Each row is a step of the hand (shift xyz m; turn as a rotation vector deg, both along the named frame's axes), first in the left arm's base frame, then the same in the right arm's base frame.
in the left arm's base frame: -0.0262 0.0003 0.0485 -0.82 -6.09 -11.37
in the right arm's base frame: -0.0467 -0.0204 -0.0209 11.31 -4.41 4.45
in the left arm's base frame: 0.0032 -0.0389 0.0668 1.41 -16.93 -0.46
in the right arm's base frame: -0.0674 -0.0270 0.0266 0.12 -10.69 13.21
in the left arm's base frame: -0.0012 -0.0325 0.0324 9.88 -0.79 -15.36
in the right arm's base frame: -0.0327 -0.0245 0.0209 14.69 7.12 8.23
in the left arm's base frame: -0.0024 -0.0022 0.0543 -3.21 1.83 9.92
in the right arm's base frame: -0.0541 -0.0052 -0.0030 -9.67 -1.40 -4.08
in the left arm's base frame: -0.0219 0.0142 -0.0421 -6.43 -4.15 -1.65
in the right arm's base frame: 0.0436 -0.0045 -0.0231 1.99 -7.45 -1.36
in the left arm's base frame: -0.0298 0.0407 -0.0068 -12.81 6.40 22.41
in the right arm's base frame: 0.0093 0.0069 -0.0496 -21.46 -5.59 -14.68
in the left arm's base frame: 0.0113 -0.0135 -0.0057 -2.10 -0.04 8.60
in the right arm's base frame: 0.0048 -0.0010 0.0179 -8.45 -1.84 -1.89
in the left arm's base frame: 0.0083 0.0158 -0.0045 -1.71 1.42 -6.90
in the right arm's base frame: 0.0042 0.0171 -0.0054 7.01 -0.01 -1.83
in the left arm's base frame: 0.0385 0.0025 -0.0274 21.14 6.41 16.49
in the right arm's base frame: 0.0250 0.0304 0.0263 -17.69 19.09 9.07
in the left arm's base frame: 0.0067 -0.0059 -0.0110 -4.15 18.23 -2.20
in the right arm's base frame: 0.0105 0.0011 0.0095 2.73 9.71 -15.90
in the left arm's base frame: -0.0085 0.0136 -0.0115 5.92 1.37 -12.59
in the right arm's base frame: 0.0122 0.0037 -0.0151 12.21 5.66 3.78
